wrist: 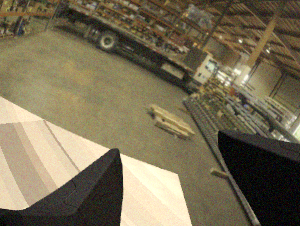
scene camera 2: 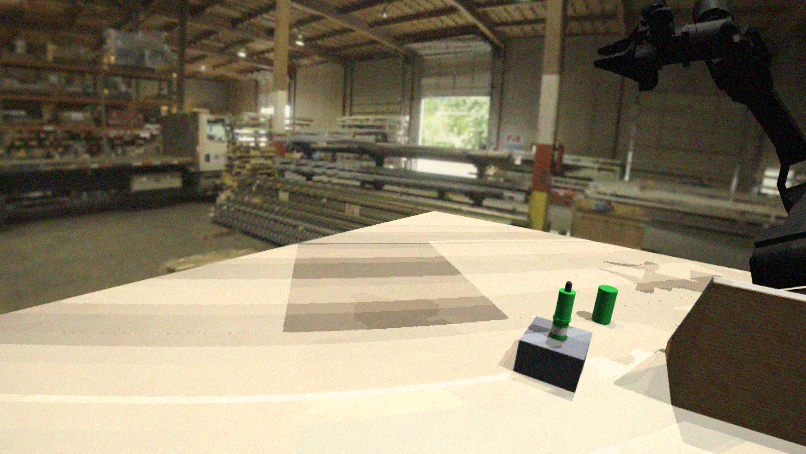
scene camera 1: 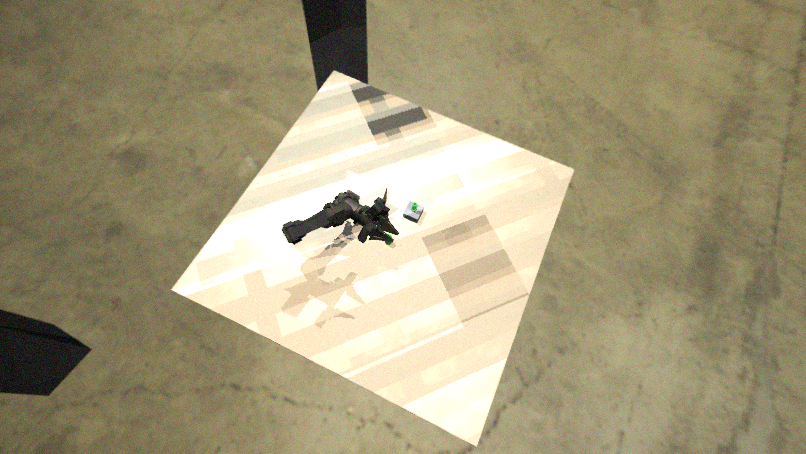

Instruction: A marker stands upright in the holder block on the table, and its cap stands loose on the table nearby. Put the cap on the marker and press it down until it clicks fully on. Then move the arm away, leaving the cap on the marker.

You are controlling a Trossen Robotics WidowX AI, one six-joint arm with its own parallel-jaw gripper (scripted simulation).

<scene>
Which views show my gripper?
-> The wrist view, scene camera 2 and scene camera 1: all of them.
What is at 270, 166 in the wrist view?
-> My gripper.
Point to a green cap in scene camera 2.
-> At 606, 296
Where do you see a grey holder block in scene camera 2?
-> At 556, 369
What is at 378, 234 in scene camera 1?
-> My gripper.
</scene>
